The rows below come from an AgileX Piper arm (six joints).
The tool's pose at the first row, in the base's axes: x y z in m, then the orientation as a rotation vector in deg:
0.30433, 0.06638, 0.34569, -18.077, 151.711, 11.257
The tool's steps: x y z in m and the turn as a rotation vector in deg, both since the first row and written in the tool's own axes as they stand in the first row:
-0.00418, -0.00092, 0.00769, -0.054, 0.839, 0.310
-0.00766, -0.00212, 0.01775, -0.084, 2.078, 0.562
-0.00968, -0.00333, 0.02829, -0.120, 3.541, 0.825
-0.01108, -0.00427, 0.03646, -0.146, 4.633, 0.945
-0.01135, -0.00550, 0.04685, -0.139, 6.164, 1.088
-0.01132, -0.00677, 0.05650, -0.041, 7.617, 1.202
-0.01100, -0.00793, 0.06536, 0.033, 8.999, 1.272
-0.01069, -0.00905, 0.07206, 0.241, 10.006, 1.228
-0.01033, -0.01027, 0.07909, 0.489, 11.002, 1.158
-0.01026, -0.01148, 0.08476, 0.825, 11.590, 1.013
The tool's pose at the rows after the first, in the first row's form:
0.31149, 0.06775, 0.34076, -17.834, 152.602, 11.338
0.31914, 0.06917, 0.33340, -17.728, 153.876, 11.324
0.32573, 0.07039, 0.32493, -17.645, 155.374, 11.296
0.33070, 0.07131, 0.31829, -17.684, 156.476, 11.247
0.33571, 0.07216, 0.30914, -17.756, 158.018, 11.109
0.34016, 0.07277, 0.30051, -17.821, 159.477, 10.842
0.34399, 0.07329, 0.29244, -17.942, 160.857, 10.596
0.34689, 0.07343, 0.28629, -18.107, 161.844, 10.169
0.34991, 0.07353, 0.27982, -18.294, 162.814, 9.674
0.35259, 0.07343, 0.27468, -18.482, 163.365, 9.078

